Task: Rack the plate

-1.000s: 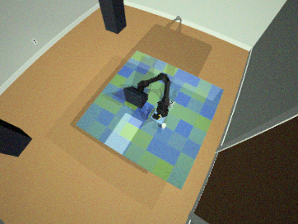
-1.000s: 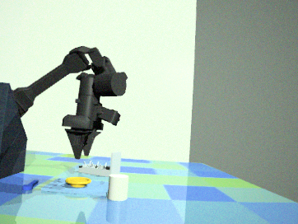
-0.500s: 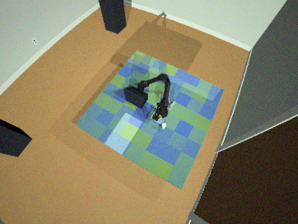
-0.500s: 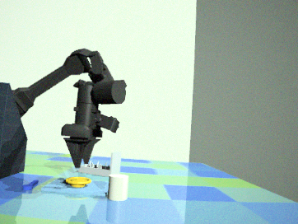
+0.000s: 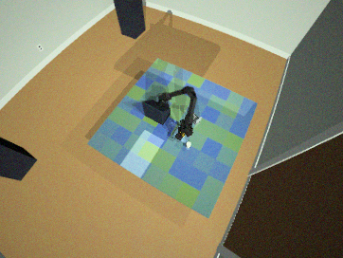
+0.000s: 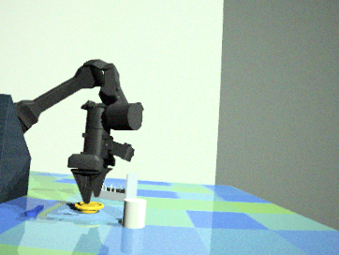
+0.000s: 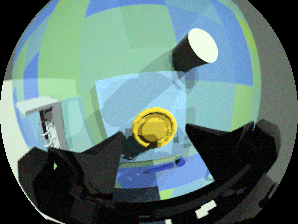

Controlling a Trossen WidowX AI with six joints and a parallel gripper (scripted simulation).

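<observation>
Right now the small yellow plate is 2 cm below my gripper tip and 1 cm behind it. From my gripper tip the other things lie so: small blue block: 11 cm behind, 3 cm to the right, 3 cm below; then light blue flat sheet: 3 cm below, 1 cm to the left; then white cylinder: 10 cm ahead, 6 cm to the right, 1 cm below.
</observation>
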